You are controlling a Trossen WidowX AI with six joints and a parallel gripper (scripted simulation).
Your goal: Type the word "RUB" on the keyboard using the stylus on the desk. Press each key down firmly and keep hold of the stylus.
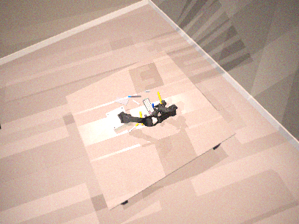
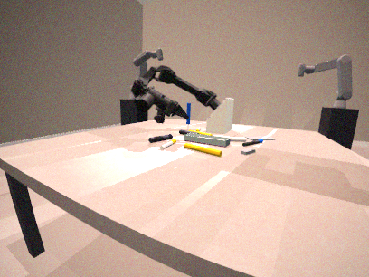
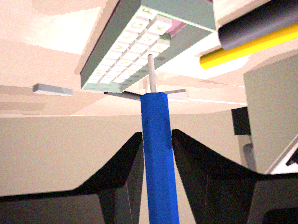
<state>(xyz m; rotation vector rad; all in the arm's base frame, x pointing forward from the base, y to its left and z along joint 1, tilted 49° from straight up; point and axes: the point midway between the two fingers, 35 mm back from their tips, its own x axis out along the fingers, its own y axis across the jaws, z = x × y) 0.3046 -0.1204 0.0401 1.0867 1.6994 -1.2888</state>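
Right now my gripper tip is 260 mm to the right of the grey block, 100 mm above it and 90 mm short of it. The rest, counted from my gripper tip: blue-tipped pen: 300 mm to the left, 90 mm below, 80 mm behind; blue stylus: 10 mm below.
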